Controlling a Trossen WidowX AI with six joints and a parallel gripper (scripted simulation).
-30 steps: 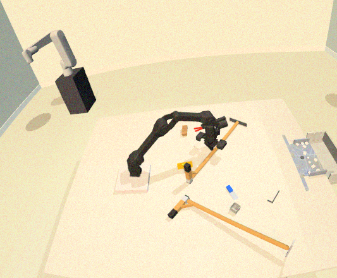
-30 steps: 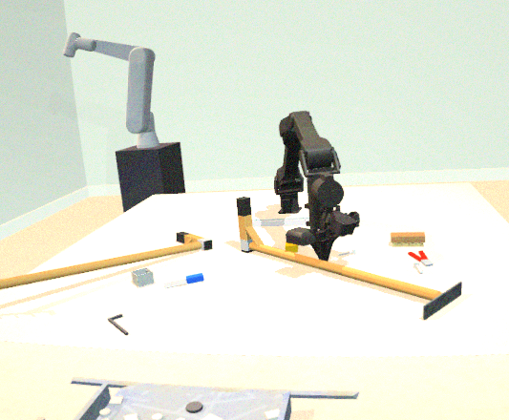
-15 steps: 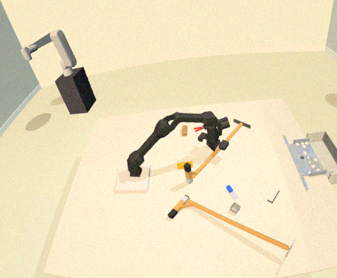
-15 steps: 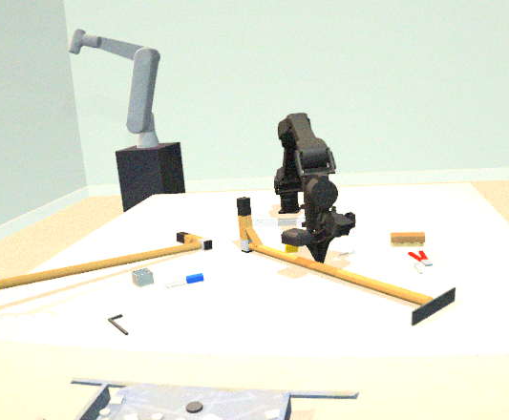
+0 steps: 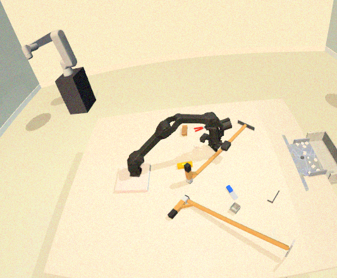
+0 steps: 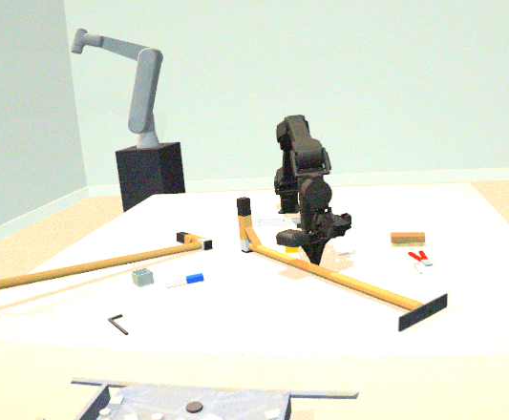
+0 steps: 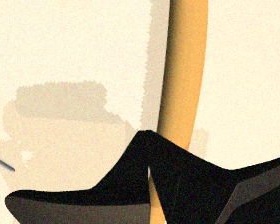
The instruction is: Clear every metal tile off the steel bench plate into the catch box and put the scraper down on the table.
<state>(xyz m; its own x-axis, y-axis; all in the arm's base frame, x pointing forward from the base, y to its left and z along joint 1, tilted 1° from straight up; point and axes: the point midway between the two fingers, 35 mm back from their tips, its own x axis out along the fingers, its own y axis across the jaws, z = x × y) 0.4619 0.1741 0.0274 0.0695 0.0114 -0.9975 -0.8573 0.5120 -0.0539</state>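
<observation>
Now: gripper tip 3 cm short of the long scraper, 1 cm to the right of it and 5 cm below it. Round my gripper tip: yellow block (18 cm behind, 9 cm to the right); red tool (10 cm behind, 24 cm to the left, 1 cm below); wooden block (21 cm behind, 20 cm to the left).
</observation>
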